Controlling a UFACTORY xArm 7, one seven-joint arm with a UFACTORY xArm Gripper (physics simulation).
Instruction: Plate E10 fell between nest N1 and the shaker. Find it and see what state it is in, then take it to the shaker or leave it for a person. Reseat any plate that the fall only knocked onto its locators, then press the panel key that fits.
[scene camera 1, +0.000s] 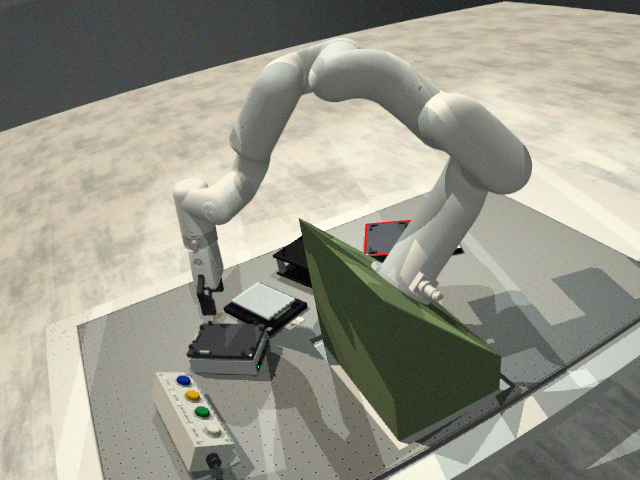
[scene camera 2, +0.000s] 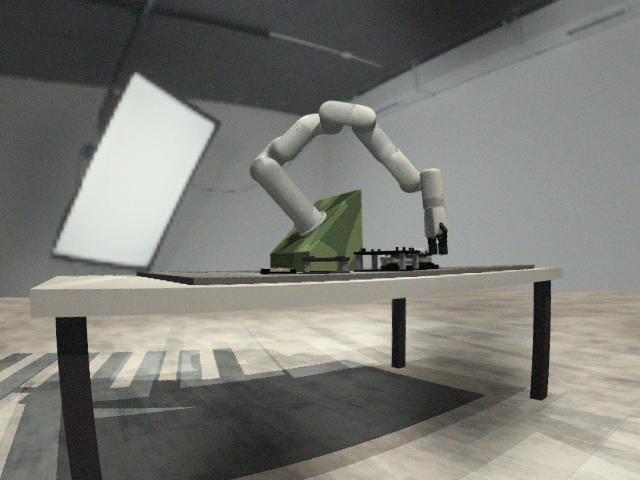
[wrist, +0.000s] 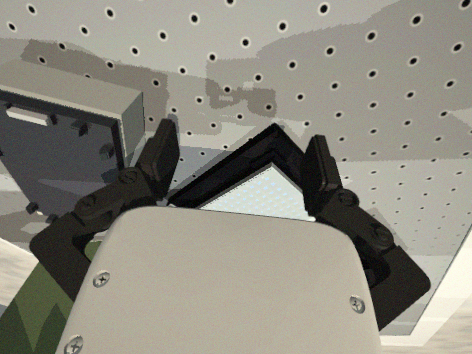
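Pixels of known places: gripper, between the fingertips: (scene camera 1: 213, 302) (scene camera 2: 438, 254) (wrist: 241, 143); arm's base, origin of its link: (scene camera 1: 399, 285) (scene camera 2: 313, 224).
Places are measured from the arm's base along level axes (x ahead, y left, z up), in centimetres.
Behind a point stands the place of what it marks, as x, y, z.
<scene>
A pale, many-welled plate (scene camera 1: 264, 300) {32.7, 14.6, -13.9} (wrist: 255, 195) {35.6, 18.0, -13.9} lies on a black base (scene camera 1: 238, 313) {34.7, 20.9, -15.6} (wrist: 220, 172) {33.0, 20.5, -15.6} beside the shaker. No label can be read, so I cannot tell whether it is E10; its exact seating is unclear. The shaker (scene camera 1: 224, 364) {18.6, 30.8, -13.9} (wrist: 75, 85) {28.0, 32.8, -15.0} is a grey box with a dark top with small locators and a green light; no plate shows on its top. The panel (scene camera 1: 178, 417) {5.1, 44.0, -8.8} has blue, yellow, green and white keys. My gripper (scene camera 1: 207, 303) {37.9, 24.9, -12.2} (scene camera 2: 437, 245) {37.9, 24.9, -12.2} (wrist: 241, 143) {37.9, 24.9, -12.2} is open and empty, pointing down above the table, beside the plate's far-left corner in scene camera 1.
A green faceted pedestal (scene camera 1: 361, 330) {-6.0, 12.6, 0.3} (scene camera 2: 341, 227) {14.6, 1.0, -2.1} bears the arm and hides part of the table. A dark raised stand (scene camera 1: 292, 254) {41.5, 1.8, -11.2} (scene camera 2: 387, 252) {43.4, -7.3, -11.7} is partly behind it. A red-edged dark tray (scene camera 1: 385, 238) {33.4, -20.6, -13.0} lies farther back, partly behind the arm.
</scene>
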